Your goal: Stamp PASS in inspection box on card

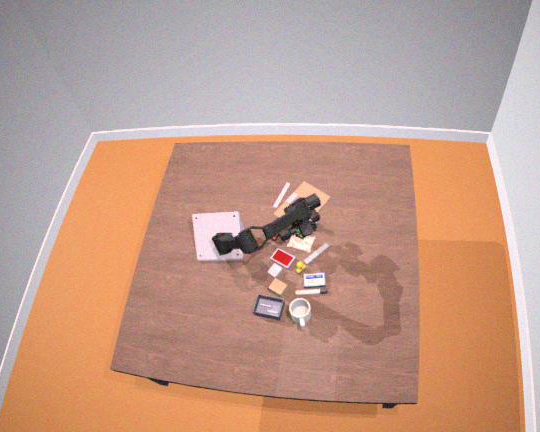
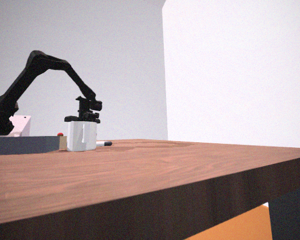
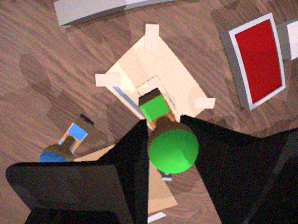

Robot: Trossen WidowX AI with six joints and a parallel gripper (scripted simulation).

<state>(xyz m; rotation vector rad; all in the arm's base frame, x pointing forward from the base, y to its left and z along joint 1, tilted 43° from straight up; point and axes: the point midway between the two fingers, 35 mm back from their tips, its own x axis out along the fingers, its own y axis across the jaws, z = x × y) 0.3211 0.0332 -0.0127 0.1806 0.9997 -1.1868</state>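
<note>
Now: gripper tip 1 cm to the left of the white card and 5 cm above it. The rest, counted from my gripper tip: grey bar: 7 cm ahead, 8 cm to the right, 4 cm below; then green stamp: right at my gripper tip; then blue stamp: 6 cm ahead, 7 cm to the left, 3 cm below.
</note>
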